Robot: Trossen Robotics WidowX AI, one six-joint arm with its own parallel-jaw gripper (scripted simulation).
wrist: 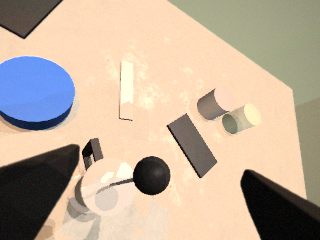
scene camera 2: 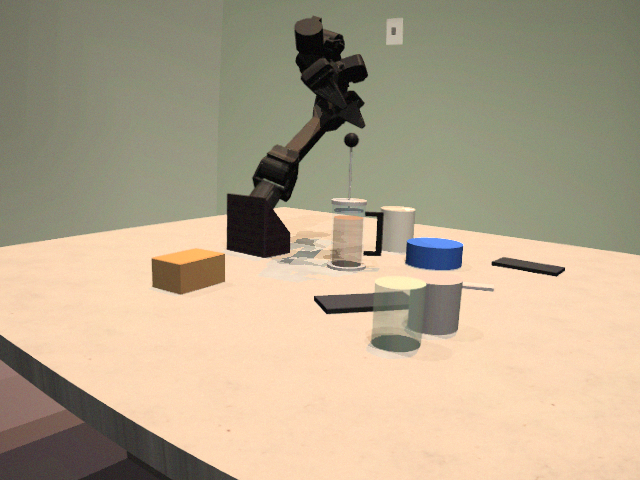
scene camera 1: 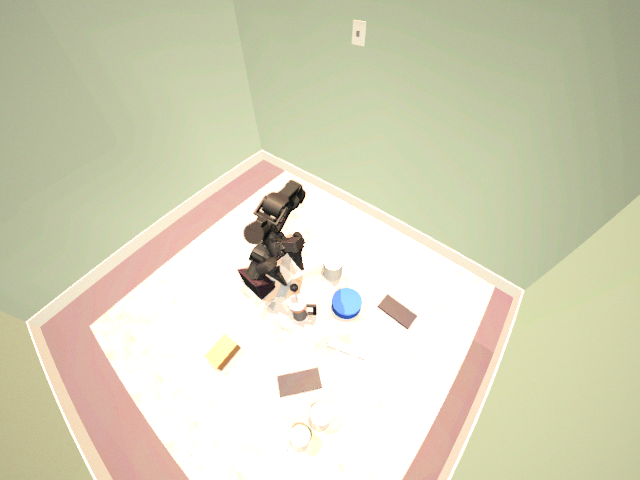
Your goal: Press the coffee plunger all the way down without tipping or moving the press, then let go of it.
Scene:
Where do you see a coffee press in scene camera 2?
At 348, 214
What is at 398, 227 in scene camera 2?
A white mug.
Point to a coffee press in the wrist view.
107, 187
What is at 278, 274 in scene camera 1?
My gripper.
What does my gripper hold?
Nothing.

